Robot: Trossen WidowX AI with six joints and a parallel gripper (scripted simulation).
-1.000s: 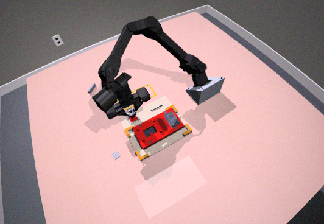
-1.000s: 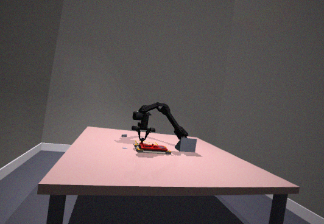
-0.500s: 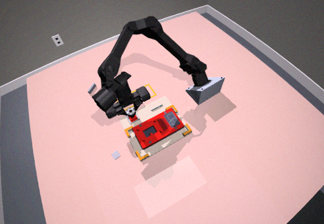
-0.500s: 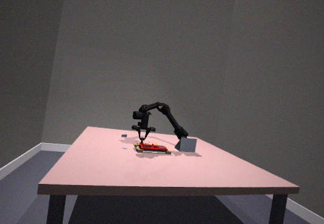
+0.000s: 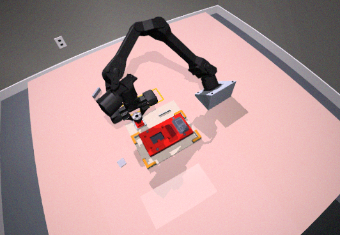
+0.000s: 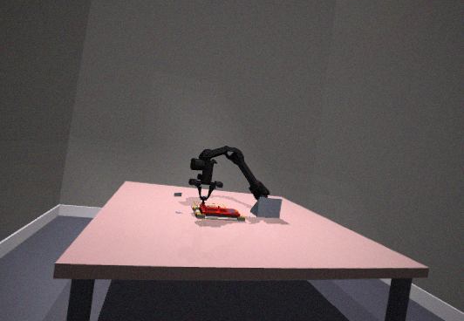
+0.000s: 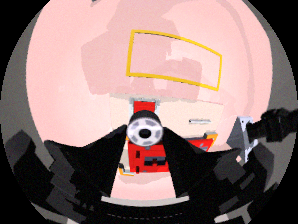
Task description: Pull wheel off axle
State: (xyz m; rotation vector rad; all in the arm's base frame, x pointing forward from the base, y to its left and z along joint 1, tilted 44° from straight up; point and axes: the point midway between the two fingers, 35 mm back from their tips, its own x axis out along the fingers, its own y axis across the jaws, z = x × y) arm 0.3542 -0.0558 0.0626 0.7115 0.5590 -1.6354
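Right now my gripper tip is 20 mm above the dark axle. Round my gripper tip: dark bar: 290 mm to the right, 80 mm ahead, 50 mm below; then black wheel: right at my gripper tip; then grey plate: 160 mm ahead, 100 mm to the left, 60 mm below.
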